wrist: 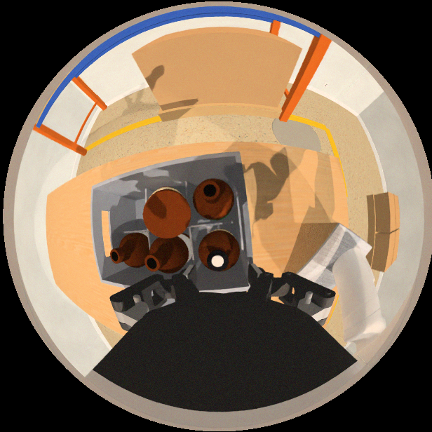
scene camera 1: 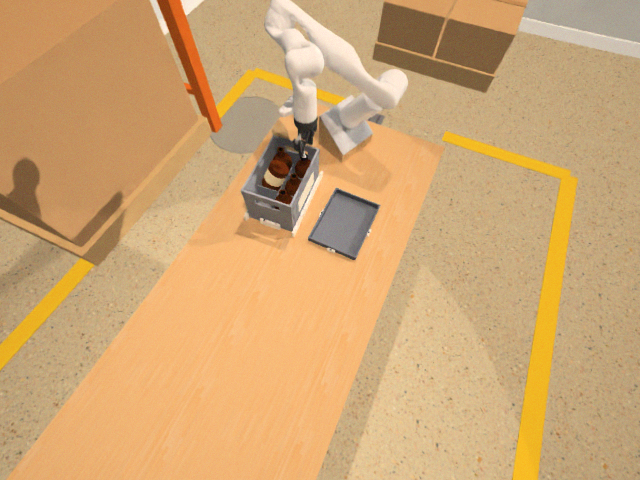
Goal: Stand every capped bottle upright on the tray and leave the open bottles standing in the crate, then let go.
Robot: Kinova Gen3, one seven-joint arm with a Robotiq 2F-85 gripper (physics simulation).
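Pixels of known places: gripper, fingertip midpoint: [scene camera 1: 306,149]; arm's base, origin of the base link: [scene camera 1: 349,117].
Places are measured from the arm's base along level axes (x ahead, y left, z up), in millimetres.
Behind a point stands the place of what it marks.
The grey crate [scene camera 1: 273,215] {x 539, y -42, z -39 mm} [wrist: 215,164] holds several brown bottles. A bottle with a white cap [scene camera 1: 302,168] {x 331, y -37, z 5 mm} [wrist: 218,245] stands in the near right compartment in the wrist view. Three bottles show dark open mouths: one [wrist: 213,200] behind it and two [wrist: 134,250] [wrist: 171,255] to its left. A larger round brown bottle [scene camera 1: 278,171] {x 410, y -90, z 41 mm} [wrist: 167,213] with a pale label shows a broad flat end upward, and no mouth or cap shows. My gripper [scene camera 1: 303,153] {x 302, y -35, z 76 mm} [wrist: 222,272] is open and empty, low above the capped bottle, fingers to either side. The grey tray [scene camera 1: 343,224] {x 412, y 185, z -111 mm} holds no bottles.
The crate and tray rest on a long wooden table [scene camera 1: 232,330] {x 942, y 40, z -116 mm}, with the tray right of the crate in the scene view. The arm's base [scene camera 1: 345,131] {x 58, y 13, z -22 mm} stands behind them. An orange post [scene camera 1: 193,67] and large cardboard boxes [scene camera 1: 98,134] stand left of the table.
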